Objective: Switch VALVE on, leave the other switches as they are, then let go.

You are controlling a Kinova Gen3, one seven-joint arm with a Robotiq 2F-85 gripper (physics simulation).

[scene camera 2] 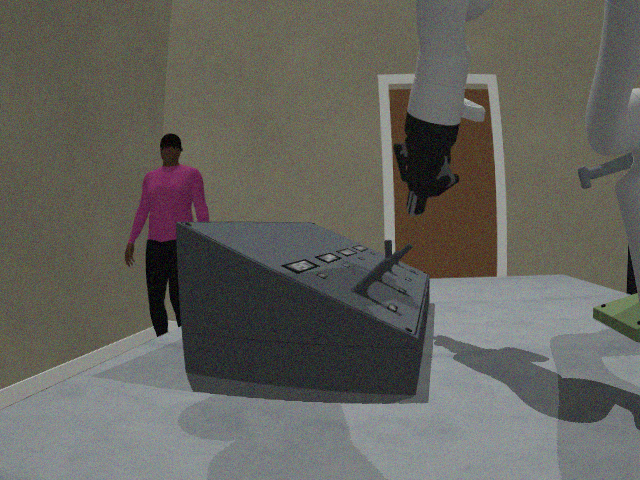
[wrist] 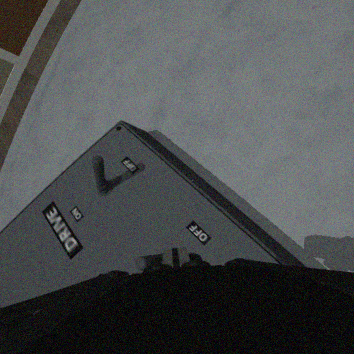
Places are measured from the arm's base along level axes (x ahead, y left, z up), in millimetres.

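Pixels of known places: gripper, fingertip midpoint: (scene camera 2: pixel 413 213) (wrist: pixel 175 264).
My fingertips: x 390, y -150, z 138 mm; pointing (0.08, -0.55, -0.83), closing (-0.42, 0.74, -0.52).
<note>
For each thing: its top centre in the pictures, then the offset to it from my fingertips. "*": a spot on its surface instead.
- nearer tilted lever at its top centre: (scene camera 2: pixel 374 257) 51 mm down, 92 mm ahead, 181 mm left
- DRIVE label at its top centre: (wrist: pixel 57 228) 56 mm down, 61 mm ahead, 187 mm right
- second OFF label at a spot on its surface: (wrist: pixel 198 233) * 106 mm down, 1 mm ahead, 40 mm right
The grey sloped console (scene camera 2: pixel 299 330) (wrist: pixel 115 225) carries a row of lever switches. One lever (scene camera 2: pixel 388 249) stands more upright than the nearer tilted lever (scene camera 2: pixel 381 273) in the scene view; I cannot read their labels there. In the wrist view, the DRIVE label (wrist: pixel 62 230) is readable, with its lever (wrist: pixel 101 176) leaning toward the far corner. A second OFF label (wrist: pixel 198 233) shows beside the fingers; its lever is mostly hidden by the gripper. The VALVE label cannot be read in either view. My gripper (scene camera 2: pixel 415 209) (wrist: pixel 175 264) is shut and empty, above the levers and apart from them.
A person in a pink top (scene camera 2: pixel 173 201) stands behind the console at the left. A brown door (scene camera 2: pixel 470 222) is in the back wall. A green base (scene camera 2: pixel 622 315) is on the pale surface at the right, by the arm. The console's shadow falls beside its front edge.
</note>
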